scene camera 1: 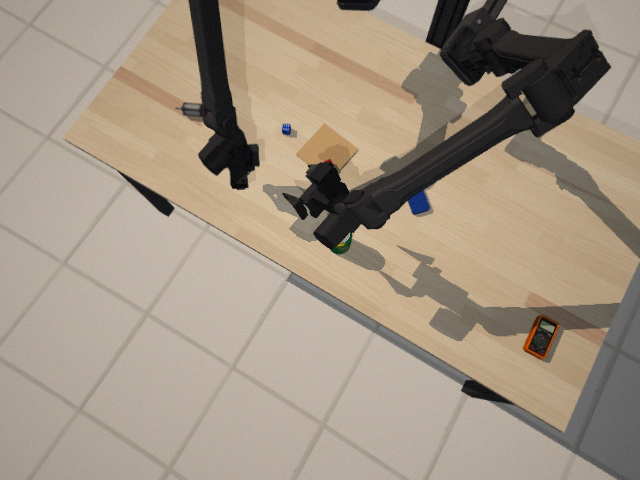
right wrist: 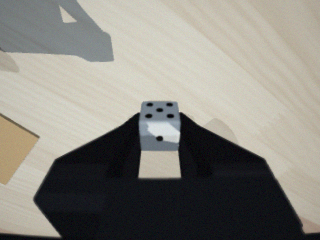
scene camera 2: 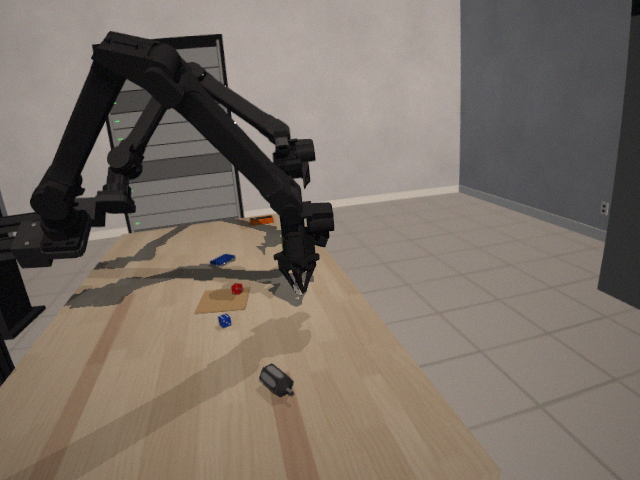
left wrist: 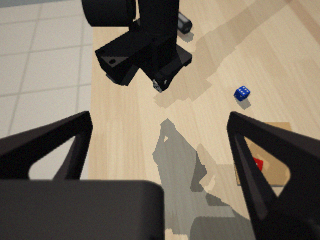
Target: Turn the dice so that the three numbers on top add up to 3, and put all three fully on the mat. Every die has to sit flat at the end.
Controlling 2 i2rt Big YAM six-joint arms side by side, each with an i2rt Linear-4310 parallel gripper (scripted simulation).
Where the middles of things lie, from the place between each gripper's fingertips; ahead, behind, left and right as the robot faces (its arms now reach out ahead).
Scene:
The tan mat (scene camera 1: 325, 144) is 220 mm behind my right hand (scene camera 2: 300, 291), 140 mm to the left of it and 70 mm below it. Also, from my right hand: white die (right wrist: 159, 123): right at my right hand.
Right now my left hand (scene camera 1: 296, 180) is 21 cm to the left of the white die and 22 cm above it. The rest, counted from my left hand: tan mat 22 cm behind, 7 cm to the right, 29 cm below.

